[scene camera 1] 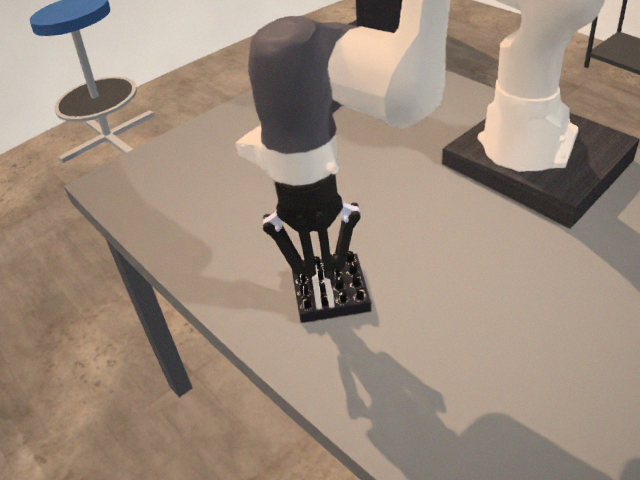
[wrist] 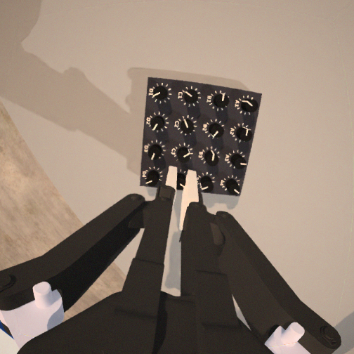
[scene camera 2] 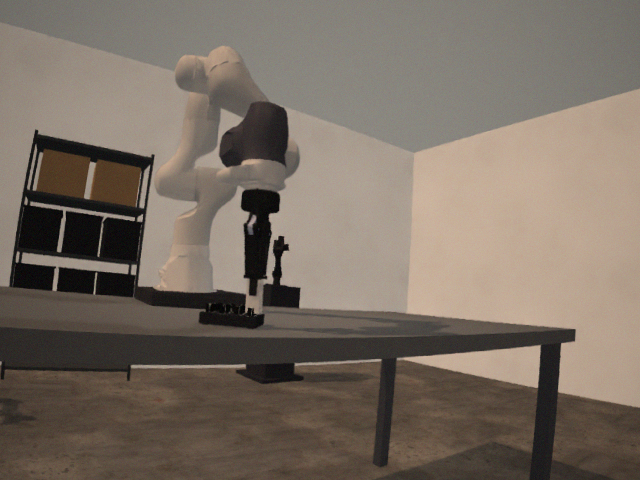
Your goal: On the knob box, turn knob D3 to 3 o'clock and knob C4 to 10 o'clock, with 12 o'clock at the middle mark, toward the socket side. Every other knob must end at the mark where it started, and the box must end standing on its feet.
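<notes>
The black knob box [scene camera 1: 336,313] [scene camera 2: 230,320] [wrist: 202,113] rests flat on the table. In the wrist view its lettered columns run D, C, B, A from left to right, row 4 nearest the gripper. Knob D3 [wrist: 155,151] has its white pointer toward the lower left of that view. Knob C4 [wrist: 181,181] is partly hidden between the pale fingertips, its pointer toward the lower right. My gripper [scene camera 1: 325,306] [scene camera 2: 254,311] [wrist: 179,180] points down and is shut on knob C4, one fingertip on each side. I cannot make out the sockets.
Neighbouring knobs D4 [wrist: 151,177] and B4 [wrist: 206,183] stand close outside the fingertips, and C3 [wrist: 183,153] lies just beyond them. The table [scene camera 1: 248,335] has an edge to the left of the box in scene camera 1. The arm's dark base plate [scene camera 1: 522,193] is at the back right.
</notes>
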